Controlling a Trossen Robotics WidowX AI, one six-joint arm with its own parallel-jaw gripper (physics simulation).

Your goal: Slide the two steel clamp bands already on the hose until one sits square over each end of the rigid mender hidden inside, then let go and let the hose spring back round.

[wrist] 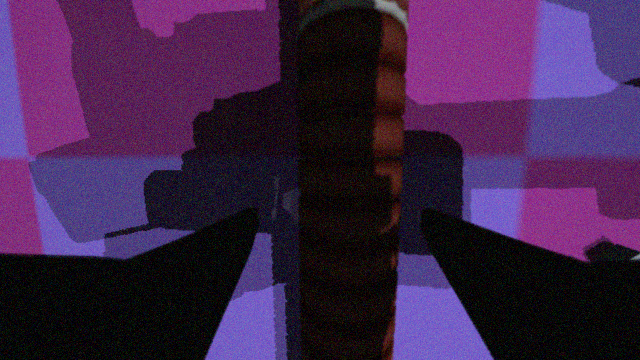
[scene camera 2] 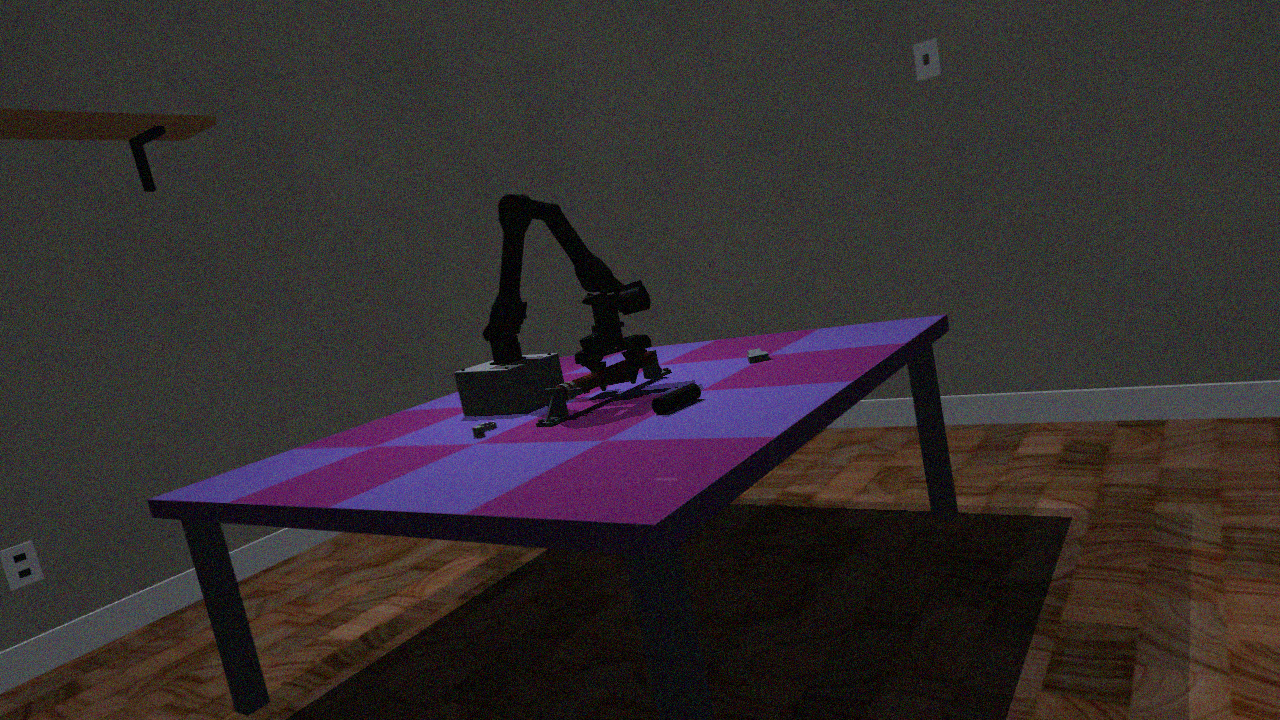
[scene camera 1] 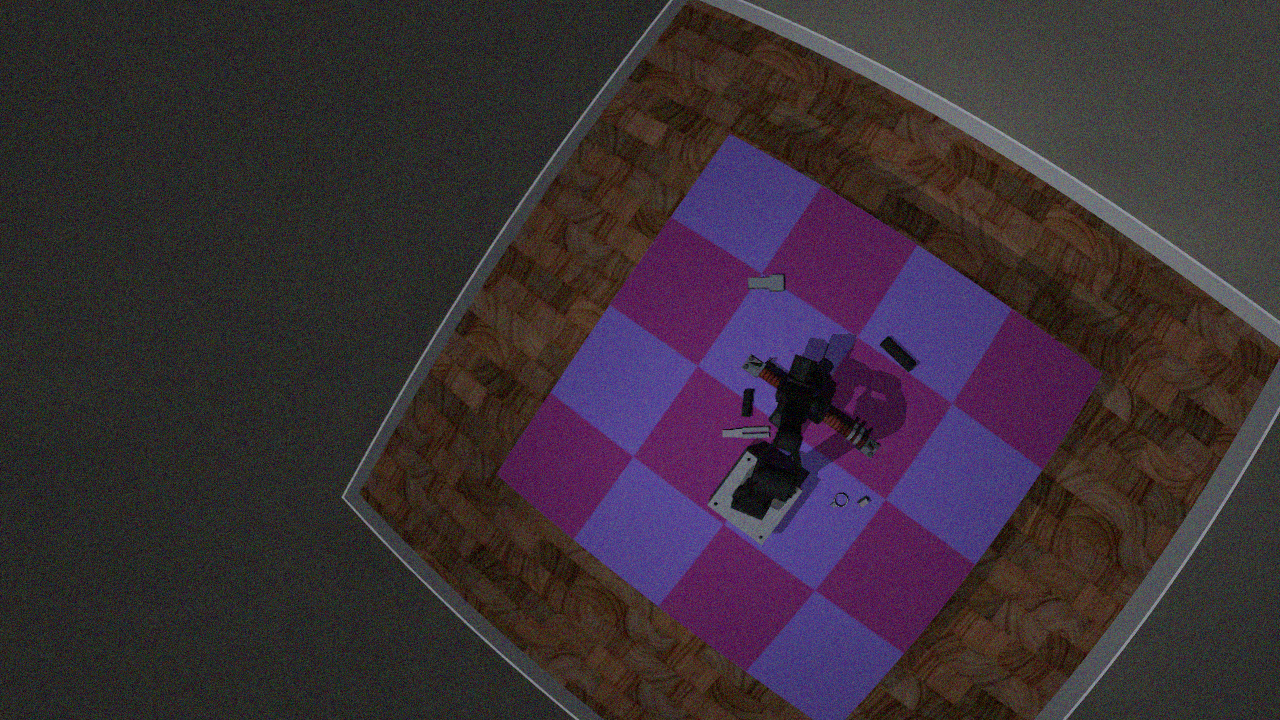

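The ribbed orange-brown hose runs between two grey end brackets. Two pale steel bands sit close together near its lower-right end in scene camera 1. In the wrist view a thin pale ring crosses the hose at the top edge; I cannot tell whether it is a band. My gripper is open, with one dark finger on each side of the hose and a gap on both sides. In scene camera 1 the arm hides the fingers and the hose's middle. The mender inside is hidden.
A black cylinder lies beyond the hose. A grey piece lies farther off. A black block and a pale slotted tool lie near the base. A loose ring lies opposite.
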